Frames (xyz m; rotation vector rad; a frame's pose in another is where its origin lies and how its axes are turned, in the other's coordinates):
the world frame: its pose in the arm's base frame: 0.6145 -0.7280 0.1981 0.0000 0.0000 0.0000
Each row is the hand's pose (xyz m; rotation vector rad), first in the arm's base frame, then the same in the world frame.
Working: the arm's base frame: its pose in the world frame: -0.6145 0.7280 -0.1981 0.0000 0.0000 0.0000

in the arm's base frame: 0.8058 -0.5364 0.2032 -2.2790 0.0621 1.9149
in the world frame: 0.1913 0.1916 0.0051 -2.2790 0.0621 1.9149
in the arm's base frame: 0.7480 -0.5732 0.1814 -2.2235 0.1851 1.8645
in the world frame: 0.1335 0.1548 -0.0167 -2.2235 0.1851 1.8645
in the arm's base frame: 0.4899 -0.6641 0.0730 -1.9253 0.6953 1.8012
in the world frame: -0.1246 0.0639 -0.1251 -1.9253 0.6953 1.8012
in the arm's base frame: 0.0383 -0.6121 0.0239 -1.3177 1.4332 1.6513
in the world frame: -0.5762 0.1159 -0.1742 -1.3177 1.4332 1.6513
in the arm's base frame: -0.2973 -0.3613 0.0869 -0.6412 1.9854 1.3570
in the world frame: -0.9118 0.3667 -0.1112 -0.6412 1.9854 1.3570
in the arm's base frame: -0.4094 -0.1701 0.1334 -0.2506 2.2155 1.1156
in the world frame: -1.0239 0.5579 -0.0647 -0.2506 2.2155 1.1156
